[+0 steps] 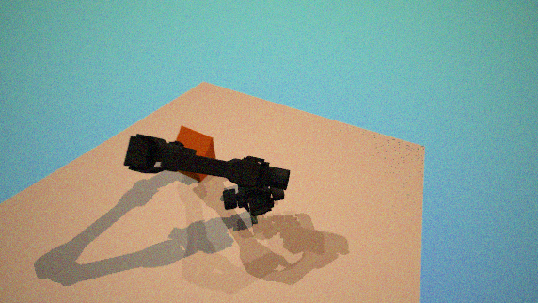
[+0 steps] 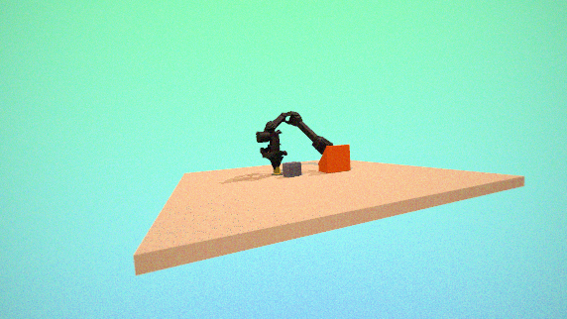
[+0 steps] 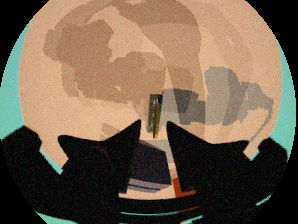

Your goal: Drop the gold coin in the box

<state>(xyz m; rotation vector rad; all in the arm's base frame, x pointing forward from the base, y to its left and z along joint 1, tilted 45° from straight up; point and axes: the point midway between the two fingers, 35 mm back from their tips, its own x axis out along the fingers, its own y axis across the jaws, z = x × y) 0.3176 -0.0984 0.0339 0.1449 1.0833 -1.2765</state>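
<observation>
My gripper tip is 1 cm above the gold coin.
</observation>
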